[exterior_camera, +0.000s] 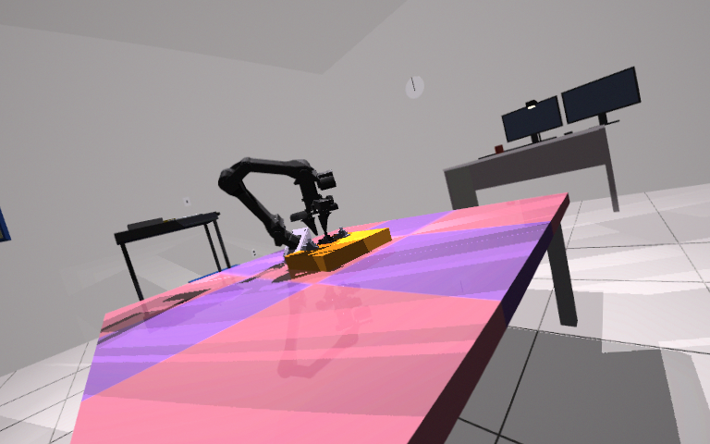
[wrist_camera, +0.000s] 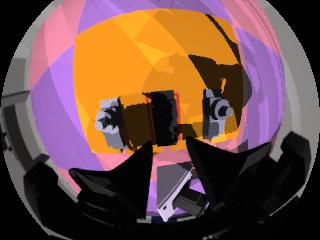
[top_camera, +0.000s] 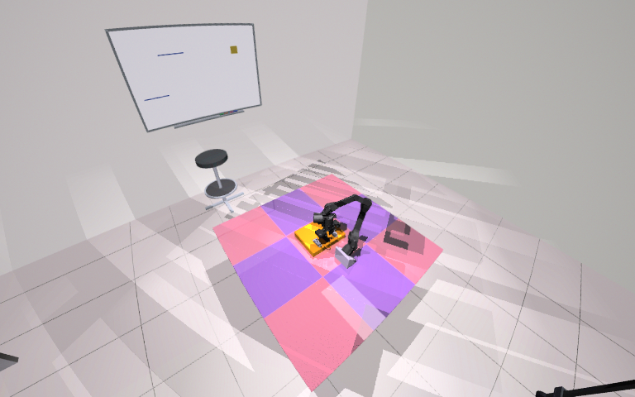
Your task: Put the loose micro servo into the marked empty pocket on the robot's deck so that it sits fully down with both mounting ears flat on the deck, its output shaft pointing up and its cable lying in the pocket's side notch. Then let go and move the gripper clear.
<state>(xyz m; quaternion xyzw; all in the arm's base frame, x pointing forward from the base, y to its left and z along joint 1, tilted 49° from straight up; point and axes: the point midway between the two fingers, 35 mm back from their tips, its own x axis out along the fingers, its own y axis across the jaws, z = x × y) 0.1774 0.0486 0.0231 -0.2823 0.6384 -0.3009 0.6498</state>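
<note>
The orange robot deck lies 120 mm ahead of my gripper tip and 60 mm below it.
</note>
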